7 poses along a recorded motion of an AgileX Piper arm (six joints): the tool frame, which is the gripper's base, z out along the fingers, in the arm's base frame.
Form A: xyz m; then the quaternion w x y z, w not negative.
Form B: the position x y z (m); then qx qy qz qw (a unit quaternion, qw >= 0). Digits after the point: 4 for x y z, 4 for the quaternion.
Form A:
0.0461 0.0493 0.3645 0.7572 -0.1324 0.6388 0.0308
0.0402 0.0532 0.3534 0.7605 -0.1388 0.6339 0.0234
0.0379 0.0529 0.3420 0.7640 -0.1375 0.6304 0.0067
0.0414 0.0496 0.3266 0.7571 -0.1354 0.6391 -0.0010
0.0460 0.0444 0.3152 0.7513 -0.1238 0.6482 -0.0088
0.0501 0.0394 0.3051 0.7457 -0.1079 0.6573 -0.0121
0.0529 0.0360 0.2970 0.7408 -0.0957 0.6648 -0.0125
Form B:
0.0461 0.0493 0.3645 -0.1324 0.6388 0.0308 0.7572
0.0402 0.0532 0.3534 -0.1388 0.6339 0.0234 0.7605
0.0379 0.0529 0.3420 -0.1375 0.6304 0.0067 0.7640
0.0414 0.0496 0.3266 -0.1354 0.6391 -0.0010 0.7571
0.0460 0.0444 0.3152 -0.1238 0.6482 -0.0088 0.7513
0.0501 0.0394 0.3051 -0.1079 0.6573 -0.0121 0.7457
0.0529 0.0360 0.2970 -0.0957 0.6648 -0.0125 0.7408

